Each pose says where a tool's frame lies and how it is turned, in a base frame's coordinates. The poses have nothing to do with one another.
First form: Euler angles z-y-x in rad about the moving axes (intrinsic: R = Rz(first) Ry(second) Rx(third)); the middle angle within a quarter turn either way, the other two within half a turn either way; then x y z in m.
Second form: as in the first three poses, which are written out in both.
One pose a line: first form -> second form
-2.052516 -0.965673 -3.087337 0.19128 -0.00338 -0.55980 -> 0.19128 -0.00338 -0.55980 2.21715 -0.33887 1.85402
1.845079 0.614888 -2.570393 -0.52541 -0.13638 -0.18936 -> -0.52541 -0.13638 -0.18936 2.41270 -0.39953 -1.81333
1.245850 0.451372 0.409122 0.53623 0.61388 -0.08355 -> 0.53623 0.61388 -0.08355 -0.29654 0.52910 1.23154
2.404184 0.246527 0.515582 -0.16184 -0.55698 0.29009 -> -0.16184 -0.55698 0.29009 -0.54172 0.17525 2.38765
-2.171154 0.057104 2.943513 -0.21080 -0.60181 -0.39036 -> -0.21080 -0.60181 -0.39036 -2.98221 -0.13114 2.17597
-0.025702 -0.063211 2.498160 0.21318 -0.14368 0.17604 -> 0.21318 -0.14368 0.17604 2.49632 0.03511 0.05852
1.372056 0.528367 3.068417 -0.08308 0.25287 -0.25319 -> -0.08308 0.25287 -0.25319 2.60931 -0.02760 -1.39938
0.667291 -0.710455 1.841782 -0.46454 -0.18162 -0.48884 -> -0.46454 -0.18162 -0.48884 1.87392 0.82332 0.50340
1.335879 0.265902 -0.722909 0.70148 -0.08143 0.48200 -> 0.70148 -0.08143 0.48200 -0.44565 -0.64042 1.28692
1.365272 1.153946 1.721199 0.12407 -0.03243 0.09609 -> 0.12407 -0.03243 0.09609 1.74948 1.22246 -1.32629
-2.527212 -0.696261 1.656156 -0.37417 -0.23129 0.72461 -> -0.37417 -0.23129 0.72461 -1.65418 -0.66751 -2.49523
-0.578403 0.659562 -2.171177 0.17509 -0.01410 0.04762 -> 0.17509 -0.01410 0.04762 -2.04023 0.16191 0.83594
